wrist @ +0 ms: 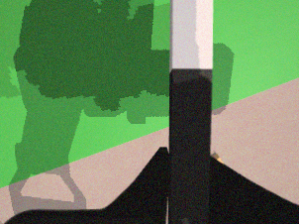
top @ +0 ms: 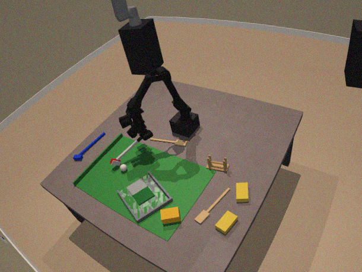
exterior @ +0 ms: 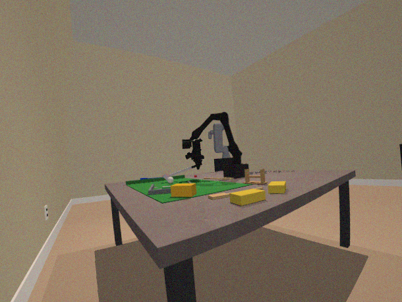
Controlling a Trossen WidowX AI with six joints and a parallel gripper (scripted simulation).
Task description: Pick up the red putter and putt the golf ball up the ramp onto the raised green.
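My gripper tip is 10 cm short of the red putter and 6 cm to the left of it. From my gripper tip the other things lie so: white golf ball 21 cm ahead, 6 cm to the right, 5 cm below; green mat 24 cm ahead, 7 cm to the left, 8 cm below; small red ball 14 cm behind, 19 cm to the right, 7 cm below.
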